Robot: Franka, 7 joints.
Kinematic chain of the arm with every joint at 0, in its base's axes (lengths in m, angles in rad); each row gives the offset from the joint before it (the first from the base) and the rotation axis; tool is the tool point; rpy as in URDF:
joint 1: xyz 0 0 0.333 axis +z
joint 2: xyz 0 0 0 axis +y
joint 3: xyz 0 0 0.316 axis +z
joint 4: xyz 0.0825 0 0 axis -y
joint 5: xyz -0.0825 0 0.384 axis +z
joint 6: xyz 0 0 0 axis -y
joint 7: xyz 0.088 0 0 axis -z
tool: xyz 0 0 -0.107 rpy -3.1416 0 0
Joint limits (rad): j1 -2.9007..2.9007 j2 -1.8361..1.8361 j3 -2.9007..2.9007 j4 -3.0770..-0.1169 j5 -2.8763..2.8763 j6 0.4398..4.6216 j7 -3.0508..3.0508
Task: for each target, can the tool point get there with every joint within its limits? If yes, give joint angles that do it. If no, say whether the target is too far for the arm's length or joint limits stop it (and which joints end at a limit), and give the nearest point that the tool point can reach.
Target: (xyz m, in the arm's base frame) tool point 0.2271 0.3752 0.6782
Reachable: yes | joints -1.0124 0.5948 2.1153 -1.9426 1.0805 1.4518 2.5332
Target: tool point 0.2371 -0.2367 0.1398
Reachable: yes | joints -2.3774 -0.8466 2.0476 -2.6806 2.4145 2.6813 0.6387
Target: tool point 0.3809 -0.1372 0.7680
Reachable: yes | joints -2.0168 0.5853 2.4074 -1.5249 2.1551 3.9694 1.7641
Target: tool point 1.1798 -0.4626 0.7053
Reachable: no: too far | nearest point 0.7663 -0.3005 0.5748 | short by 0.463 m
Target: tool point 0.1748 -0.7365 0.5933
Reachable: yes | joints -1.1171 0.8855 -0.2508 -0.5429 -1.0810 1.5693 1.8715
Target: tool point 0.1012 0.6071 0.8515
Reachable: yes | joints -2.4189 -0.2585 -2.3553 -1.1837 -0.7839 2.8918 0.7650
